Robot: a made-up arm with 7 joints.
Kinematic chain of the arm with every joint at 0, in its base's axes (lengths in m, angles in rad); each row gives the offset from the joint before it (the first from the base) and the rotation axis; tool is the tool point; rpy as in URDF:
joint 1: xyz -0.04 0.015 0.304 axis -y
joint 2: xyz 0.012 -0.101 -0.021 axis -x
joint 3: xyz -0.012 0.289 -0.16 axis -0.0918 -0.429 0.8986
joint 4: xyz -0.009 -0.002 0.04 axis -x
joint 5: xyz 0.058 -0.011 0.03 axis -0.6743 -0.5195 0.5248
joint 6: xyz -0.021 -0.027 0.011 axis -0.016 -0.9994 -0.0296
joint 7: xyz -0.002 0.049 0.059 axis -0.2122 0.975 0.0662
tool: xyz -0.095 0.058 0.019 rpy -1.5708 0 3.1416
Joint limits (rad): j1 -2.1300..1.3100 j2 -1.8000..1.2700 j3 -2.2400..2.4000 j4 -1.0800..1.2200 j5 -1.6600..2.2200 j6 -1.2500..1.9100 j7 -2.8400..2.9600
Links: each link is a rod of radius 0.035 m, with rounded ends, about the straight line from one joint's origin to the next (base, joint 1, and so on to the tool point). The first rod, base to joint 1, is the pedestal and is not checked.
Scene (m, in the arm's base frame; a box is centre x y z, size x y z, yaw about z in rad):
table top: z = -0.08
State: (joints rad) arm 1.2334 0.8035 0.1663 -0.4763 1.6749 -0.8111 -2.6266
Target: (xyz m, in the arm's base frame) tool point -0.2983 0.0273 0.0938
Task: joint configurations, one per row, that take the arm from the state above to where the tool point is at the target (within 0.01 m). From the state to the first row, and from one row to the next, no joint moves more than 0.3 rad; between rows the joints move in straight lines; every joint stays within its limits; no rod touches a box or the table.
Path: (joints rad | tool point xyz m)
1: 0.9377 0.6677 0.1029 -0.4348 1.7369 -0.8613 -2.6366 | 0.2942 0.0661 0.1174
2: 0.6419 0.5318 0.0394 -0.3933 1.7990 -0.9116 -2.6465 | 0.2166 0.1013 0.0510
3: 0.3462 0.3960 -0.0240 -0.3519 1.8610 -0.9618 -2.6565 | 0.1278 0.1325 0.0150
4: 0.0505 0.2601 -0.0874 -0.3104 1.9230 -1.0121 -2.6664 | 0.0392 0.1593 0.0094
5: -0.1896 0.3419 -0.0806 -0.2401 1.8582 -0.9963 -2.4796 | -0.0475 0.1228 -0.0149
6: -0.4297 0.4236 -0.0739 -0.1698 1.7933 -0.9806 -2.2928 | -0.1400 0.0878 -0.0079
7: -0.6698 0.5054 -0.0671 -0.0995 1.7284 -0.9648 -2.1059 | -0.2268 0.0556 0.0299
8: -0.9099 0.5871 -0.0603 -0.0292 1.6636 -0.9490 -1.9191 | -0.2983 0.0273 0.0938

